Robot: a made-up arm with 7 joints.
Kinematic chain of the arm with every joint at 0, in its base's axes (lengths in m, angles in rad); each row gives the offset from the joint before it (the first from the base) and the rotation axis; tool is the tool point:
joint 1: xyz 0 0 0.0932 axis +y
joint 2: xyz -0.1 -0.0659 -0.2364 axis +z
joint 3: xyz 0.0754 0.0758 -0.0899 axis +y
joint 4: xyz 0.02 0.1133 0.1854 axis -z
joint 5: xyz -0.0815 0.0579 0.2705 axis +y
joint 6: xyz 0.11 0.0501 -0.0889 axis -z
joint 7: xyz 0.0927 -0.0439 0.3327 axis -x
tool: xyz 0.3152 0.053 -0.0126
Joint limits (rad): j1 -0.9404..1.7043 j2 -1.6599..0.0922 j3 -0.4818..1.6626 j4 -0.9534..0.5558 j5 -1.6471..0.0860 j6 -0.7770..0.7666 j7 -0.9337..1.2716
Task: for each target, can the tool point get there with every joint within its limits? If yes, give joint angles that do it. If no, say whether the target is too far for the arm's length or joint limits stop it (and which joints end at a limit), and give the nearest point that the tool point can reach.
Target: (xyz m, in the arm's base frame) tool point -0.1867 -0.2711 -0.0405
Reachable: no: joint limits stop it (at a limit: joint 1, joint 4, joint 5, joint 6, joint 7) | nearest point -0.3756 -0.3388 0.0491 | short by 0.220 m
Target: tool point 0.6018 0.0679 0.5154
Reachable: yes | joints 0.6256 -0.3111 0.4541 -0.5909 -1.3422 -0.1821 -0.3490
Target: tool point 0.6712 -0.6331 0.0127
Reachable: yes | joints 0.0915 -0.8118 0.9452 0.0171 -0.5573 0.2467 0.9149
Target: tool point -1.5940 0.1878 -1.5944
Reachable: no: too far | nearest point -0.8150 0.0719 -0.7839 | short by 1.130 m
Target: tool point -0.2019 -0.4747 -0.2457
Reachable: no: joint limits stop it (at a limit: joint 1, joint 4, joint 5, joint 6, joint 7) | nearest point -0.1849 -0.5273 -0.3081 | short by 0.083 m
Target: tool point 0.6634 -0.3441 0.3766
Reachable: yes | joints 0.1760 -0.9489 0.3876 -0.6074 -0.3476 0.1534 -0.6256
